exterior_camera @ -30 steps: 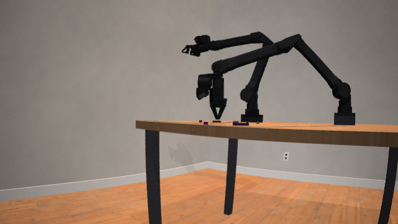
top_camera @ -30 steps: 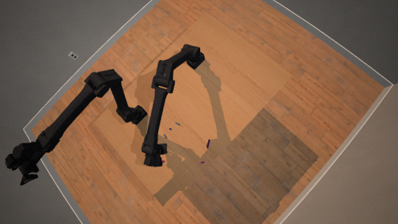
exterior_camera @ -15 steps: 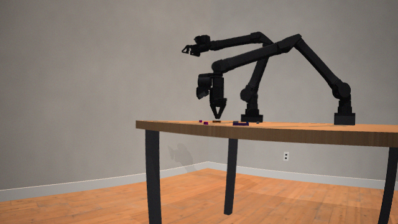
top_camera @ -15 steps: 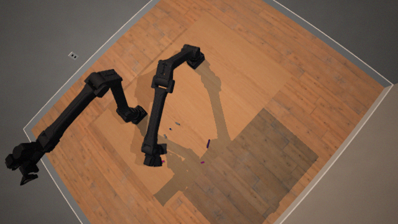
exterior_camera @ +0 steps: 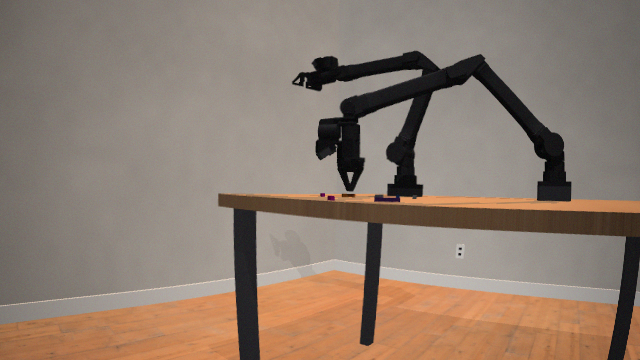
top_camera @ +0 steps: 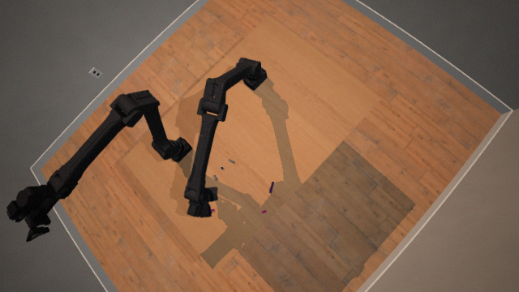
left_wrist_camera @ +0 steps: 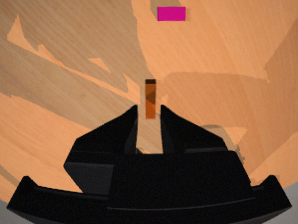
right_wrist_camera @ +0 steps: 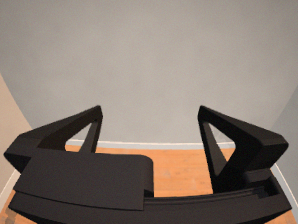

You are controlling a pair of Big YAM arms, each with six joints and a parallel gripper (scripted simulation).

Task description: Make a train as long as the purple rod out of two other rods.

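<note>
My left hand is 2 cm above the orange rod. Also, from my left hand: blue rod (8 cm behind, 13 cm to the left, 2 cm below); then purple rod (19 cm ahead, 25 cm to the left, 2 cm below); then magenta rod (5 cm ahead, 6 cm to the right, 2 cm below).
</note>
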